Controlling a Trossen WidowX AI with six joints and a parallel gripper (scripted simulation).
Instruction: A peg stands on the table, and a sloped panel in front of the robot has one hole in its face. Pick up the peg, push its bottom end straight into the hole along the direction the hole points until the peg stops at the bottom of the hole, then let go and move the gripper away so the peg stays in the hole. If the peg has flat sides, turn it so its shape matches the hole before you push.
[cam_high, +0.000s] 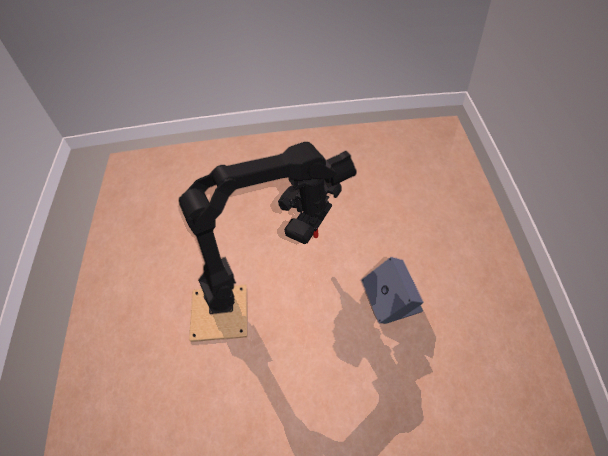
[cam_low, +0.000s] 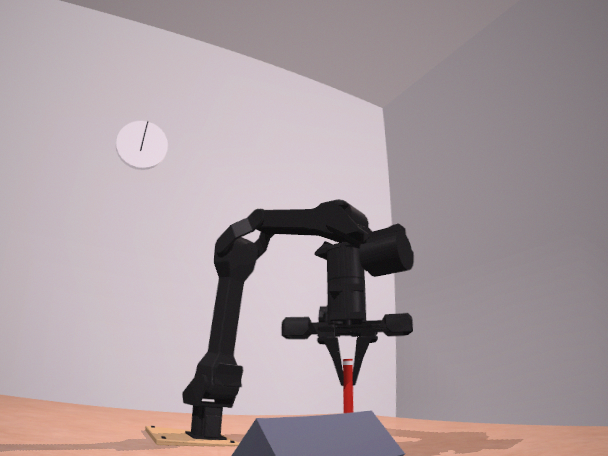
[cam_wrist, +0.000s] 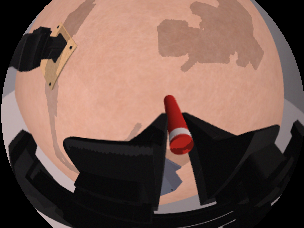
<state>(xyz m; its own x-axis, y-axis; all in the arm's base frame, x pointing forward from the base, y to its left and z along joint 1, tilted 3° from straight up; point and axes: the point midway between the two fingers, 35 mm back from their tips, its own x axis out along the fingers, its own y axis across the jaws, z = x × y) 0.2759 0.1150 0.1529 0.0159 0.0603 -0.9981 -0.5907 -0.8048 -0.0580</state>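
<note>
The grey sloped panel lies 170 mm to the right of my gripper tip, 170 mm ahead of it and 80 mm below it. Round my gripper tip: red peg (20 mm above).
</note>
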